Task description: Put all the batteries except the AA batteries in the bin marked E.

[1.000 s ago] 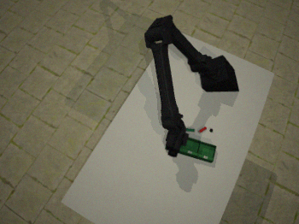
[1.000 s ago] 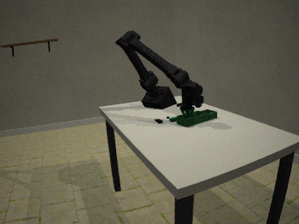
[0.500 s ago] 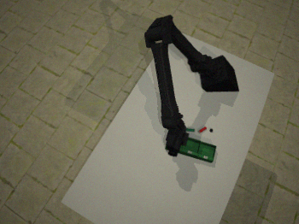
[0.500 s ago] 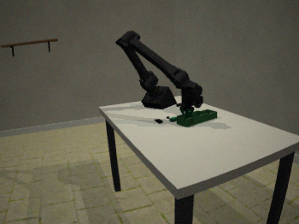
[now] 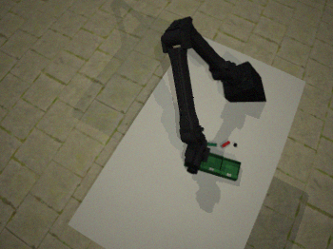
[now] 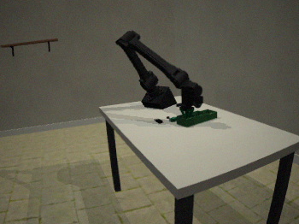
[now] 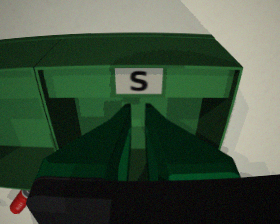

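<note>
Now: the green bin 8 cm to the left of my hand and 2 cm behind it. From my hand the other things lie so: green cylindrical battery (11 cm behind, 4 cm to the left, 2 cm below); then green 9 V battery (9 cm behind, 5 cm to the right, 2 cm below); then red cylindrical battery (14 cm behind, 9 cm to the left, 2 cm below).
</note>
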